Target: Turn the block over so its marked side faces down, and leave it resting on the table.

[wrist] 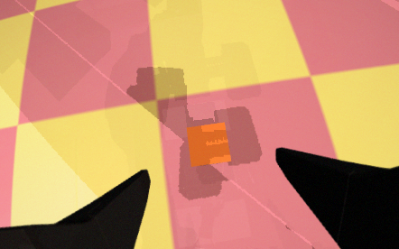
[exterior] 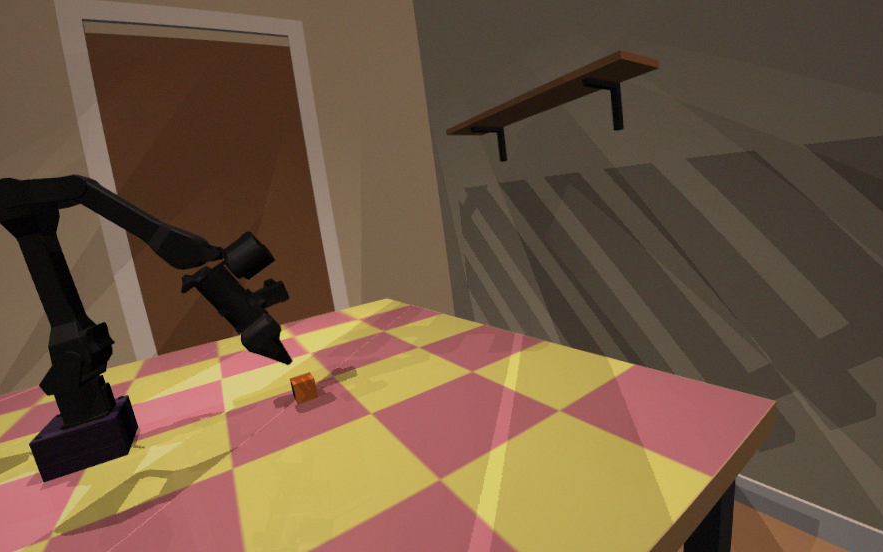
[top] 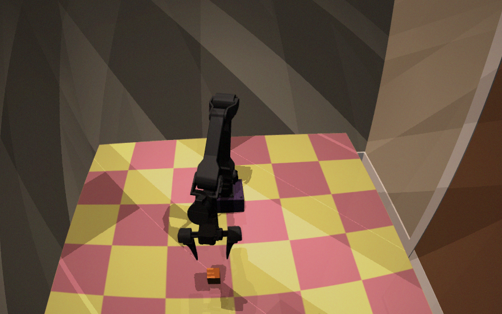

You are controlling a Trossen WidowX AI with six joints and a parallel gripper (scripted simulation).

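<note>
Now: the orange block 7 cm below my gripper tip and 1 cm ahead of it.
</note>
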